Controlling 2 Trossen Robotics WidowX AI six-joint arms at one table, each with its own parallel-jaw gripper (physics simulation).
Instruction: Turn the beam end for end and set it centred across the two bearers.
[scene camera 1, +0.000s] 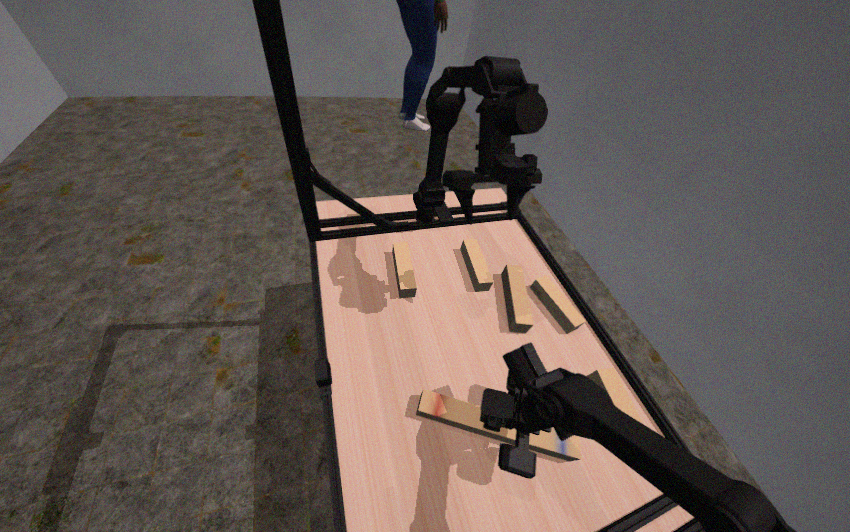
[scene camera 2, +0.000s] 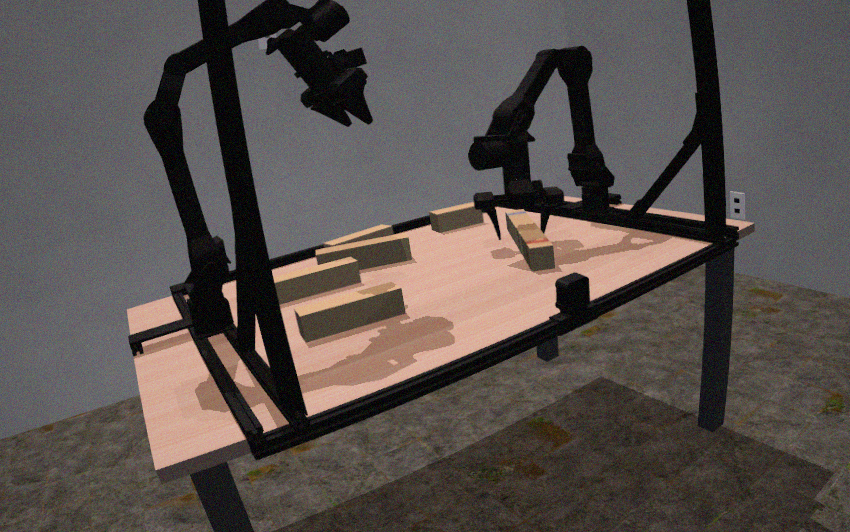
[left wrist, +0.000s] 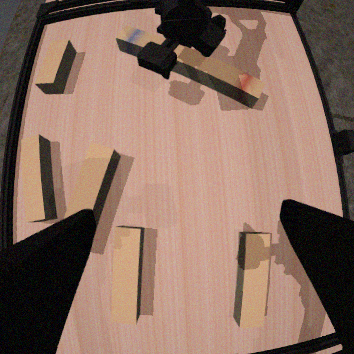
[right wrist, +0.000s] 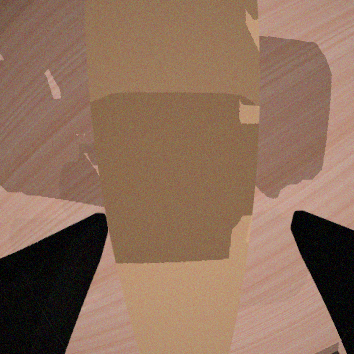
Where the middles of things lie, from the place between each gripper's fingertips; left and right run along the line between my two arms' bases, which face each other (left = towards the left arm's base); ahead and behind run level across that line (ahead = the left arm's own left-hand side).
The beam (scene camera 1: 437, 407) lies 2 cm behind my right hand and 1 cm above it.
My left gripper is now 320 mm to the left of the beam, 280 mm above it and 30 mm past it.
